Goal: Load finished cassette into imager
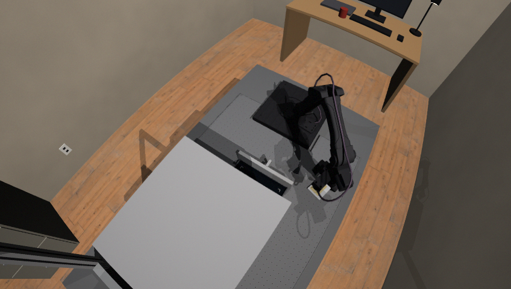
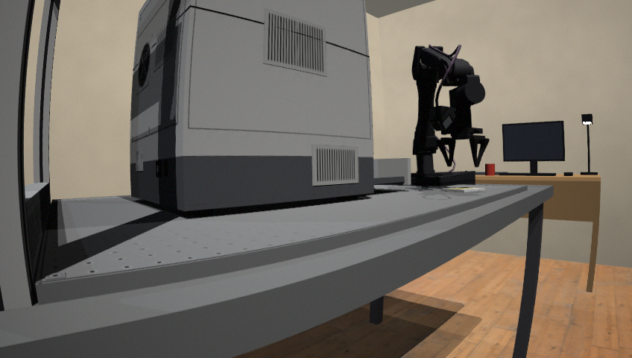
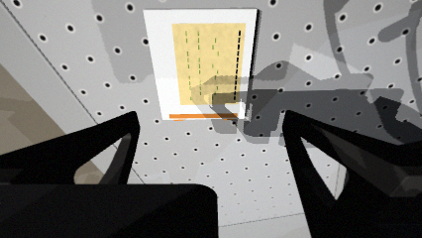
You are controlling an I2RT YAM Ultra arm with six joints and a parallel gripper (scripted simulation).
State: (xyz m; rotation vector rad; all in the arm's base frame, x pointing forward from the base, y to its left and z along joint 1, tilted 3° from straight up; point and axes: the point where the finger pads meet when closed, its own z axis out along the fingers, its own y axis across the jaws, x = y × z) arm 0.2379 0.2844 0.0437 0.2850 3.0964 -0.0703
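Now: the finished cassette 70 mm below my hand and 10 mm ahead of it. Also, from my hand: drawer: 240 mm to the right, 230 mm ahead, 20 mm below.
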